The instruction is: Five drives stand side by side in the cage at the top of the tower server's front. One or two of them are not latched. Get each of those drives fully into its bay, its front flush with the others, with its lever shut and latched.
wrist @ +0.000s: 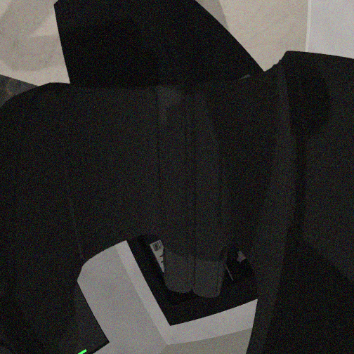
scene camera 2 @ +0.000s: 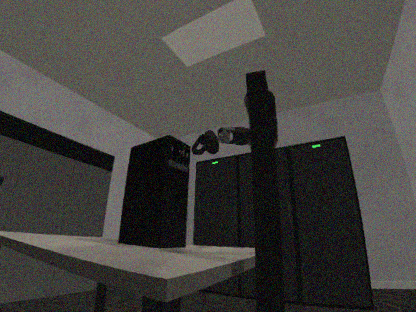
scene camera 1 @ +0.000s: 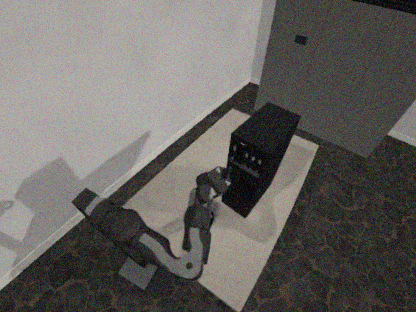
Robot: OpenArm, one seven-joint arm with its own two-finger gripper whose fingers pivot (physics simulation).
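Observation:
The black tower server stands upright on the table. Its drive cage is at the top of the front, with small pale marks on the drives. These views are too dark and small to tell which drive stands out or which lever is open. My gripper is shut and empty, its two fingers side by side, close in front of the tower's front. In the wrist view a drive's white label shows left of the fingertips; the fingers and gripper body hide most of the cage.
The pale table top carries the tower. The arm reaches in from the front left in scene camera 1. A white wall runs along one side. Grey cabinets stand behind; dark racks with green lights stand farther back.

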